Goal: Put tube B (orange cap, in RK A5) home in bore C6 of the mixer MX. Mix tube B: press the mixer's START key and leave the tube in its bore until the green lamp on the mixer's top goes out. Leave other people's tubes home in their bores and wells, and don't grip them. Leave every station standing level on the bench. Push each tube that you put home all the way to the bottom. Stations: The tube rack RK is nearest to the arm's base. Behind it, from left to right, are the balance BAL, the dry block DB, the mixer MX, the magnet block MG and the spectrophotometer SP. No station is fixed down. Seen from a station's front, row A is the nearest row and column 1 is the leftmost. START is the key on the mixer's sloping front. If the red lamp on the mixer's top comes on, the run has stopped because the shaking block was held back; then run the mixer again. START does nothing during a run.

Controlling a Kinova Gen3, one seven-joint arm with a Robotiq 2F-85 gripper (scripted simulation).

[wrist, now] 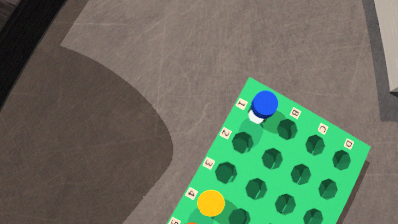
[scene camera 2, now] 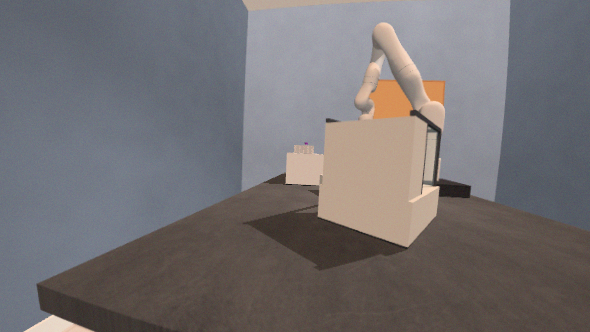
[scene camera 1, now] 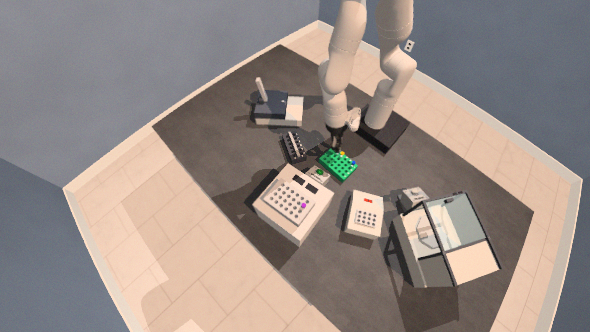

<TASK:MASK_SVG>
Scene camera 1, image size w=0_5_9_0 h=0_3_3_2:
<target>dry block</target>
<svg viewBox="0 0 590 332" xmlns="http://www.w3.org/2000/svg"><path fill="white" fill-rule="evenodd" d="M354 190L351 195L344 232L375 240L380 237L383 197Z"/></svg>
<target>spectrophotometer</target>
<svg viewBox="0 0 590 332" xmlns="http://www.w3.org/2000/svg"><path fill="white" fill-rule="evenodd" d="M256 78L256 84L259 89L254 111L256 124L302 126L303 97L289 97L288 91L264 90L260 77Z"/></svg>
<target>balance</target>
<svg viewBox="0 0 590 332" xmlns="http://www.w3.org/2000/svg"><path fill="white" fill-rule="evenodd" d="M397 195L404 213L398 215L392 221L414 288L454 287L504 268L468 190L429 198L417 187L403 190L402 194Z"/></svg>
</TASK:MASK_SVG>
